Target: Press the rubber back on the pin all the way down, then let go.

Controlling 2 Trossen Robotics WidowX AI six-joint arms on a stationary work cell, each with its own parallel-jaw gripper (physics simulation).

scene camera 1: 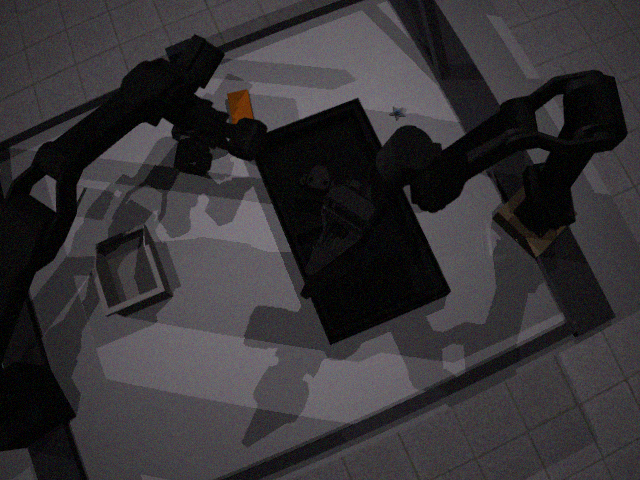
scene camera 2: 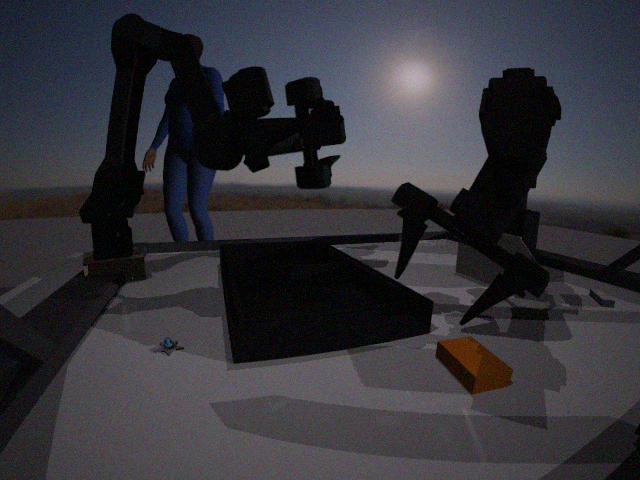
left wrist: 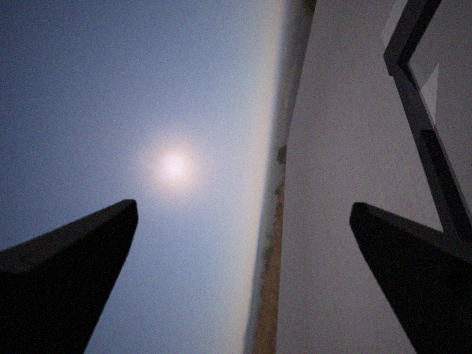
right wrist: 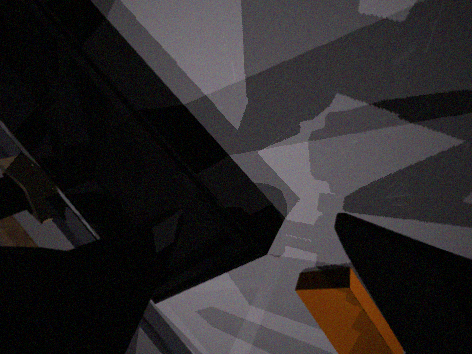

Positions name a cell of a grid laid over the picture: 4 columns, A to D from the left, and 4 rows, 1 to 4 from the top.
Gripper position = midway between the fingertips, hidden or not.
My left gripper (scene camera 2: C2) is open, with nothing in its grasp. My right gripper (scene camera 2: C3) is open, holding nothing. Further things: an open box (scene camera 1: A3) and a black block (scene camera 1: C3).
My left gripper is seen too in the left wrist view (left wrist: C3). My right gripper also shows in scene camera 1 (scene camera 1: B2) and in the right wrist view (right wrist: C3). The black block shows as well in scene camera 2 (scene camera 2: B3) and in the right wrist view (right wrist: A2).
